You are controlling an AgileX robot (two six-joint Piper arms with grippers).
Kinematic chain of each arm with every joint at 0, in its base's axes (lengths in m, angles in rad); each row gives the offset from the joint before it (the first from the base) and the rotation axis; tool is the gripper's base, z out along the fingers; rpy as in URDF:
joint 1: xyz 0 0 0.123 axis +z
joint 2: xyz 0 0 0 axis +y
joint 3: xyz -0.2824 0 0.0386 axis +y
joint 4: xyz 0.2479 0 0.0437 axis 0.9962 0 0.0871
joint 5: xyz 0 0 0 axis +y
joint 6: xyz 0.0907 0 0.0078 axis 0.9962 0 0.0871
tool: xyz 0 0 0 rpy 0 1.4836 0
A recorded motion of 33 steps. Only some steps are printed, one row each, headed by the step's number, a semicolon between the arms.
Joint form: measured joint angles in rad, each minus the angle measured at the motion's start. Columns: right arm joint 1, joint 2, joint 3, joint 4, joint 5, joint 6; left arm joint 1, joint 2, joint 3, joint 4, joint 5, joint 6.
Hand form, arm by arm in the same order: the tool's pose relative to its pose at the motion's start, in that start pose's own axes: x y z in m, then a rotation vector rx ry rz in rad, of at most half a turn. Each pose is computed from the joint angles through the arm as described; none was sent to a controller.
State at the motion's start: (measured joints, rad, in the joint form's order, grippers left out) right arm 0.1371 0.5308 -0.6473 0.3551 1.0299 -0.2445; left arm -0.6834 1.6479 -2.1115 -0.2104 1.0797 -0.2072
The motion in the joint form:
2: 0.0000 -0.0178 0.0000 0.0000 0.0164 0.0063; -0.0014 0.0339 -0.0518 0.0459 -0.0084 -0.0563
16: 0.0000 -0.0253 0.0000 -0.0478 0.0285 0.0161; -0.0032 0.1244 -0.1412 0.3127 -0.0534 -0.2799
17: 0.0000 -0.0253 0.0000 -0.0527 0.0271 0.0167; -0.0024 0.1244 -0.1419 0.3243 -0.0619 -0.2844
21: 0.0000 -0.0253 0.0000 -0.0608 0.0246 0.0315; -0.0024 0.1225 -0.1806 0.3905 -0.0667 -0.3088
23: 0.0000 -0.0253 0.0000 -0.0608 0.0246 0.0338; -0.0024 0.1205 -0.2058 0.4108 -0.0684 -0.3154
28: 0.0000 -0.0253 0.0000 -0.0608 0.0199 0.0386; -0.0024 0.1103 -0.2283 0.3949 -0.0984 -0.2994
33: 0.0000 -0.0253 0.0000 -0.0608 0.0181 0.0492; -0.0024 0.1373 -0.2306 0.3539 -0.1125 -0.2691
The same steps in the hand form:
2: 0.0028 0.0014 -0.0031 -0.0030 -0.0010 0.0010; -0.0075 0.0020 0.0050 -0.0305 -0.0338 -0.0309
16: 0.0053 -0.0016 -0.0045 0.0351 0.0132 -0.0150; -0.0240 0.0227 0.0267 -0.2287 -0.1568 -0.1210
17: 0.0053 -0.0020 -0.0045 0.0395 0.0128 -0.0169; -0.0252 0.0235 0.0262 -0.2347 -0.1693 -0.1188
21: 0.0052 -0.0027 -0.0045 0.0470 0.0116 -0.0061; -0.0338 0.0238 0.0143 -0.2695 -0.2347 -0.1081
23: 0.0052 -0.0027 -0.0045 0.0470 0.0115 -0.0038; -0.0385 0.0224 0.0066 -0.2747 -0.2689 -0.1041
28: 0.0048 -0.0028 -0.0045 0.0480 0.0068 0.0008; -0.0445 0.0168 -0.0044 -0.2388 -0.3191 -0.0899
33: 0.0046 -0.0028 -0.0045 0.0484 0.0048 0.0114; -0.0428 0.0168 0.0101 -0.2123 -0.2928 -0.0782

